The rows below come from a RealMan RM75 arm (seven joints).
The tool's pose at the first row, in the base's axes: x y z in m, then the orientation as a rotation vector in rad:
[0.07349 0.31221 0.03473 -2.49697 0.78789 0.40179]
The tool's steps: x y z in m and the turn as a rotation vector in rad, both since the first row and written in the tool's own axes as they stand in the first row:
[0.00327 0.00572 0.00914 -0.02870 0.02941 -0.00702]
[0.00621 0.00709 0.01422 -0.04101 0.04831 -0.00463]
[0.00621 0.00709 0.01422 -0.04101 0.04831 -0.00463]
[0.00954 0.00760 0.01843 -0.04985 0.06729 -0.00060]
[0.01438 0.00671 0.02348 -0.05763 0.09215 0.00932]
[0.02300 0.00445 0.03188 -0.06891 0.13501 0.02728]
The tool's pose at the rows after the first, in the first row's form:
[0.07147 0.31148 0.02367 -2.53696 0.78993 0.37727]
[0.07233 0.31186 0.01771 -2.55481 0.80018 0.36068]
[0.07233 0.31186 0.01771 -2.55481 0.80018 0.36068]
[0.07411 0.31221 0.01264 -2.56885 0.81267 0.34272]
[0.07782 0.31332 0.00675 -2.58205 0.83516 0.31876]
[0.08491 0.31547 -0.00301 -2.60179 0.87520 0.27614]

